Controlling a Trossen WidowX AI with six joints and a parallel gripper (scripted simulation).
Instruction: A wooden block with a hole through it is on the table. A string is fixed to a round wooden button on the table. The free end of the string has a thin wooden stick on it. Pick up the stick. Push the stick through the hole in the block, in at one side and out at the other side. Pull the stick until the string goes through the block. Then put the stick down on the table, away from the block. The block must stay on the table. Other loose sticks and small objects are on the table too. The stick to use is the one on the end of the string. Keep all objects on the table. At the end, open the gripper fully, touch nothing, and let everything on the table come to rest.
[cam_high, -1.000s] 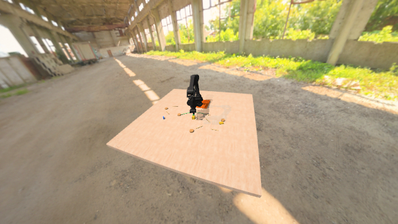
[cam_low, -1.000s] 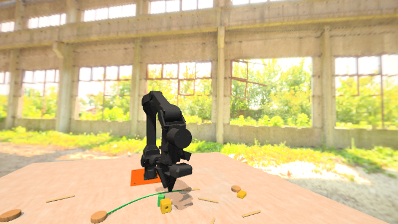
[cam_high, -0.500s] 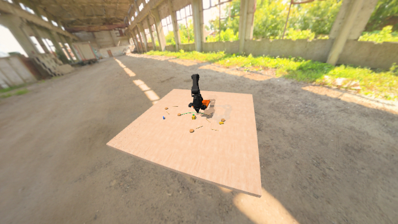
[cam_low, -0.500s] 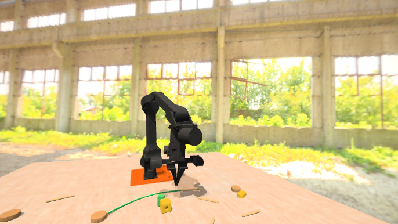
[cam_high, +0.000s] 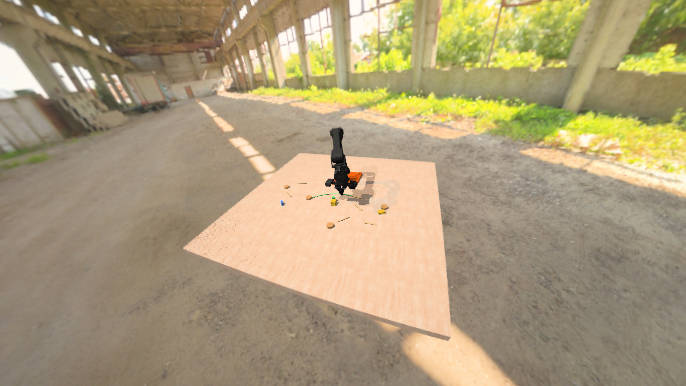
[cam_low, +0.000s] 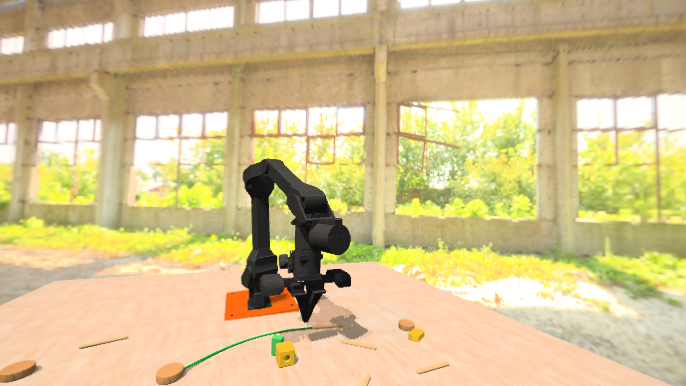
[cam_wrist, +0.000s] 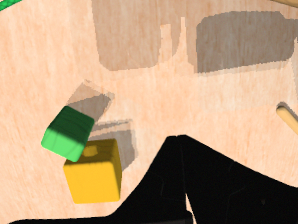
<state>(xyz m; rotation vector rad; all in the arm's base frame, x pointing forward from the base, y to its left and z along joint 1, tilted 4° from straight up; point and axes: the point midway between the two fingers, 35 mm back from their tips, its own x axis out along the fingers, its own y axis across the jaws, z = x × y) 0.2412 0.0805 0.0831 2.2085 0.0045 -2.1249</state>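
My gripper tip is 6 cm to the left of the small green block, 3 cm above it and 1 cm short of it. Round my gripper tip: small blue piece (38 cm to the right, 13 cm ahead, 4 cm below); thin wooden stick (7 cm behind, 6 cm to the left, 5 cm below).
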